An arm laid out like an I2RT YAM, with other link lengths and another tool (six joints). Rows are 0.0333 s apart.
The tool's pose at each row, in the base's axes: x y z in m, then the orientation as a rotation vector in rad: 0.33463 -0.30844 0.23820 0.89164 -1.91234 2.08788; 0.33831 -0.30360 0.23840 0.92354 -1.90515 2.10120; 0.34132 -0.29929 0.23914 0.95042 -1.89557 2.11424; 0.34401 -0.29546 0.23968 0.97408 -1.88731 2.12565; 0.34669 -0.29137 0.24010 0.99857 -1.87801 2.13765; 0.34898 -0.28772 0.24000 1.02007 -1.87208 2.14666; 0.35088 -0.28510 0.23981 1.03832 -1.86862 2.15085; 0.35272 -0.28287 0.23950 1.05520 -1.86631 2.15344; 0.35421 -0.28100 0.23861 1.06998 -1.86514 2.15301; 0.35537 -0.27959 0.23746 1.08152 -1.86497 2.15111; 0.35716 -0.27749 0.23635 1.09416 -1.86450 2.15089; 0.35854 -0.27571 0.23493 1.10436 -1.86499 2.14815; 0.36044 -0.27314 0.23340 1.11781 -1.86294 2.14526; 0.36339 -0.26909 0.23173 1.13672 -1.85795 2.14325
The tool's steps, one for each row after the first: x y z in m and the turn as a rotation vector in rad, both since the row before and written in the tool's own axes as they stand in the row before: -0.00413 -0.00281 -0.00347 0.01503 -0.02066 -0.00475; -0.00322 -0.00291 -0.00306 0.01481 -0.01636 -0.00499; -0.00297 -0.00254 -0.00263 0.01295 -0.01455 -0.00408; -0.00313 -0.00254 -0.00280 0.01374 -0.01487 -0.00438; -0.00300 -0.00186 -0.00247 0.01050 -0.01373 -0.00302; -0.00244 -0.00139 -0.00163 0.00630 -0.01164 -0.00323; -0.00234 -0.00119 -0.00126 0.00479 -0.01090 -0.00299; -0.00228 -0.00045 -0.00106 0.00226 -0.00938 -0.00340; -0.00202 0.00003 -0.00077 0.00058 -0.00734 -0.00293; -0.00272 -0.00050 -0.00109 0.00193 -0.00829 -0.00240; -0.00248 0.00004 -0.00097 -0.00030 -0.00658 -0.00265; -0.00323 -0.00034 -0.00142 0.00075 -0.00777 -0.00484; -0.00465 -0.00115 -0.00222 0.00293 -0.01051 -0.00706
